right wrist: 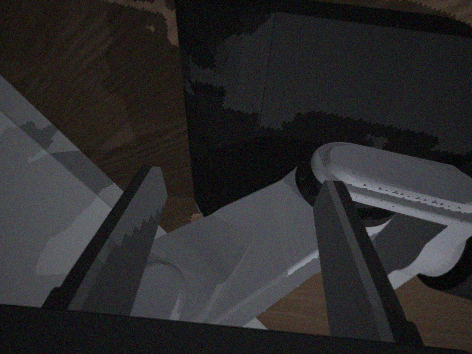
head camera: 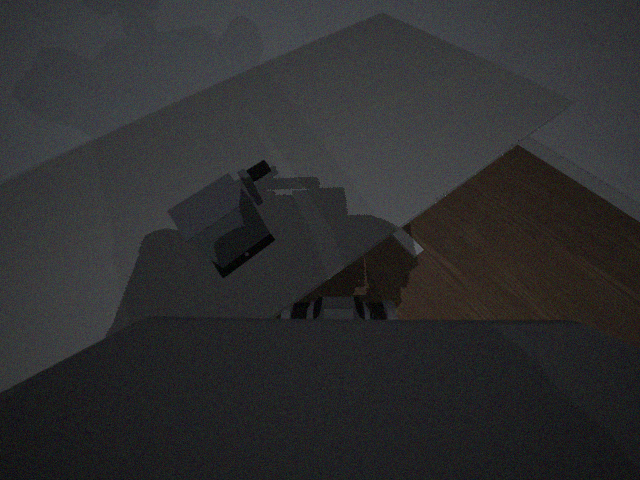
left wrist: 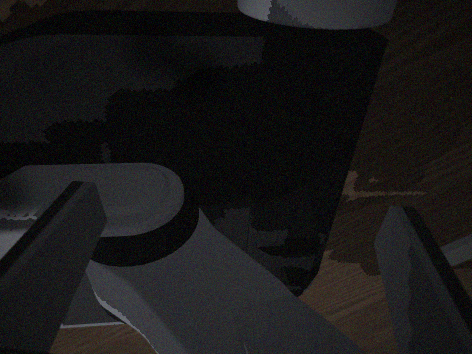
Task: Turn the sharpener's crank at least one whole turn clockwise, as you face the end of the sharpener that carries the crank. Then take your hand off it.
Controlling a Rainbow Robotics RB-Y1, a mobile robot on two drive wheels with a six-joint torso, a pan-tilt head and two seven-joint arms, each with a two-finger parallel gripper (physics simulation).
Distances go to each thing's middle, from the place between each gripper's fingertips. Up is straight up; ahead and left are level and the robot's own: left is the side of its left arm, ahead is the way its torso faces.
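Pencil sharpener (head camera: 220, 221): my right hand is far below it, far to the right of it and a fair way short of it.
With respect to the same pencil sharpener, my left hand is far below it, a fair way short of it and a little to the left of it. Going by its middle, the pencil sharpener is nearer to my left hand than to my right hand.
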